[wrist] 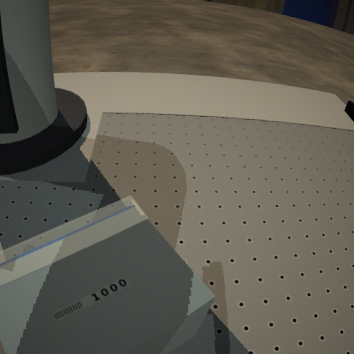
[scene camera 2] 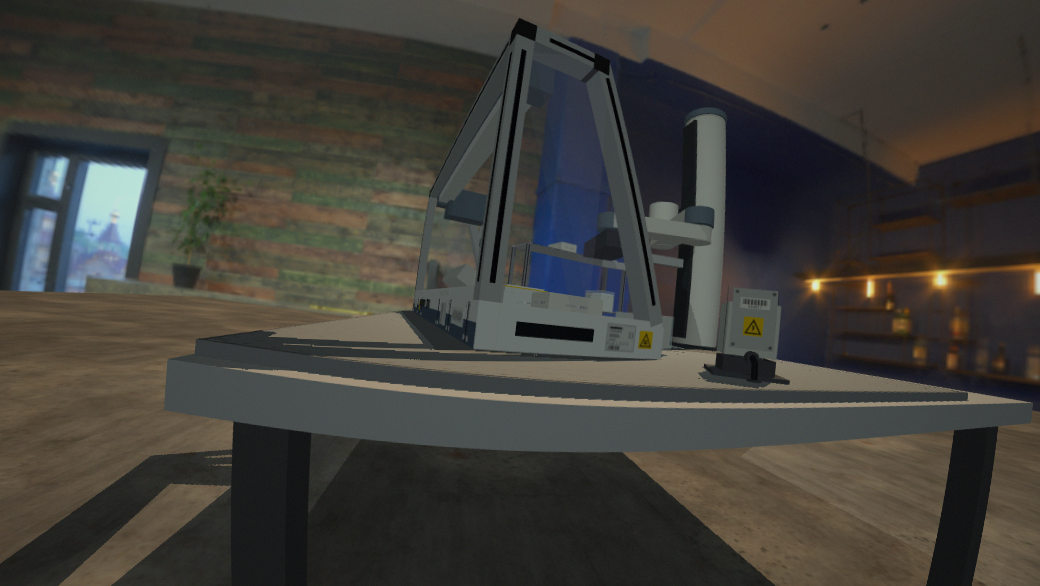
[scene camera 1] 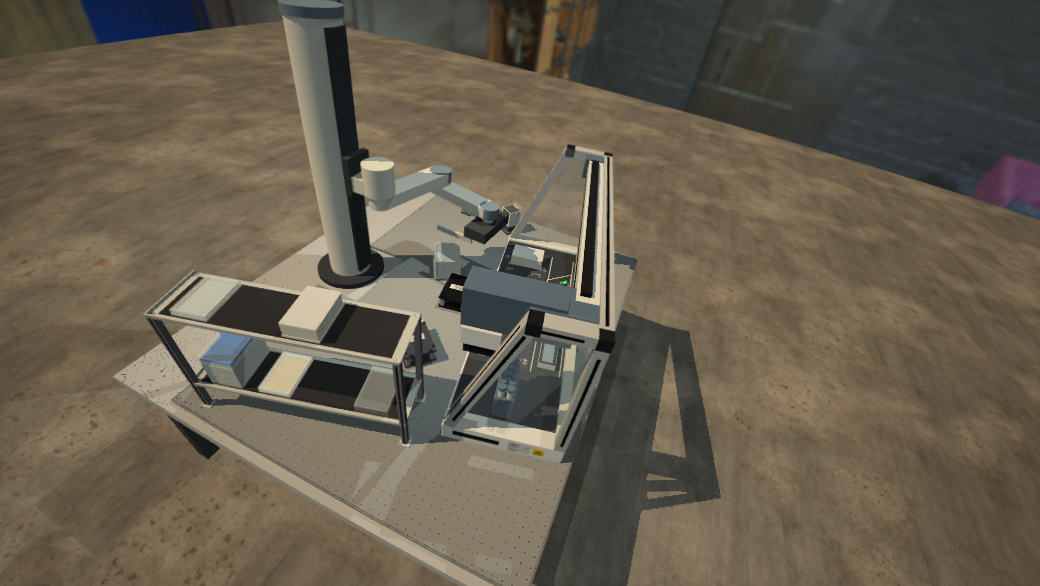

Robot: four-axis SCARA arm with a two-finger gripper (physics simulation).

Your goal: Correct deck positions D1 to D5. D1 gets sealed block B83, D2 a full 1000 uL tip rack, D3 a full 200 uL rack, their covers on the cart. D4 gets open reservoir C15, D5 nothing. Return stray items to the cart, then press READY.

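Note:
My gripper [scene camera 1: 465, 227] is open and empty. It hangs above the bench near a pale box marked 1000 [scene camera 1: 446, 260] [wrist: 110, 280], which stands between the arm column and the deck. A blue line runs under its clear edge in the wrist view. The cart [scene camera 1: 402, 404] carries a pale rack [scene camera 1: 205, 298] and a cream box [scene camera 1: 312, 313] on top. Below are a blue tip rack [scene camera 1: 227, 353], a cream plate [scene camera 1: 286, 374] and a grey translucent item [scene camera 1: 376, 389]. A white block [scene camera 1: 527, 254] sits at the deck's far end. Deck labels and B83 and C15 markings are unreadable.
The deck's tall frame [scene camera 1: 609, 218] [scene camera 2: 507, 174] and slate-blue head unit [scene camera 1: 516, 291] cover part of the deck. A black nest [scene camera 1: 452, 291] lies beside the head unit, another [scene camera 1: 422, 345] behind the cart. The arm column [scene camera 1: 320, 145] [scene camera 2: 705, 218] stands close by. A small device [scene camera 1: 511, 214] [scene camera 2: 753, 320] stands beyond the gripper.

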